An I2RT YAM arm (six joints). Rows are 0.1 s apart.
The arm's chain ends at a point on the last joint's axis. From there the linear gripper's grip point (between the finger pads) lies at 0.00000 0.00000 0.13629 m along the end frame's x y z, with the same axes.
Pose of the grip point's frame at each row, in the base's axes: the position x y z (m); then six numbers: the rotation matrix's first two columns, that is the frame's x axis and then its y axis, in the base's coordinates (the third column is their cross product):
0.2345 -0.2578 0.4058 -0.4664 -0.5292 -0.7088 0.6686 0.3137 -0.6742
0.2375 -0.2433 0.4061 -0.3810 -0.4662 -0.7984 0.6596 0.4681 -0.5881
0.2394 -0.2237 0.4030 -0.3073 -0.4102 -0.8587 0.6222 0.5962 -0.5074
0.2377 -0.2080 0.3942 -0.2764 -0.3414 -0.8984 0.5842 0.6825 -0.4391
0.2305 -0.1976 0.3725 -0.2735 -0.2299 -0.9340 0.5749 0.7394 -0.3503
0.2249 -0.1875 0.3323 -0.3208 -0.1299 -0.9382 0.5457 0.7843 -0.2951
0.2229 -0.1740 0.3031 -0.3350 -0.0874 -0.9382 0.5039 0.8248 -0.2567
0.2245 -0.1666 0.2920 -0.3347 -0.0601 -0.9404 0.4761 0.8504 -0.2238
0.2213 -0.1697 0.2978 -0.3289 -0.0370 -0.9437 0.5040 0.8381 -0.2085
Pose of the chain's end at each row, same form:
0.1556 -0.1504 0.3775 -0.4664 -0.5292 -0.7088 0.6686 0.3137 -0.6742
0.1492 -0.1410 0.3885 -0.3810 -0.4662 -0.7984 0.6596 0.4681 -0.5881
0.1413 -0.1296 0.3932 -0.3073 -0.4102 -0.8587 0.6222 0.5962 -0.5074
0.1337 -0.1199 0.3927 -0.2764 -0.3414 -0.8984 0.5842 0.6825 -0.4391
0.1254 -0.1114 0.3820 -0.2735 -0.2299 -0.9340 0.5749 0.7394 -0.3503
0.1194 -0.1048 0.3569 -0.3208 -0.1299 -0.9382 0.5457 0.7843 -0.2951
0.1144 -0.0978 0.3348 -0.3350 -0.0874 -0.9382 0.5039 0.8248 -0.2567
0.1137 -0.0954 0.3269 -0.3347 -0.0601 -0.9404 0.4761 0.8504 -0.2238
0.1125 -0.0955 0.3328 -0.3289 -0.0370 -0.9437 0.5040 0.8381 -0.2085

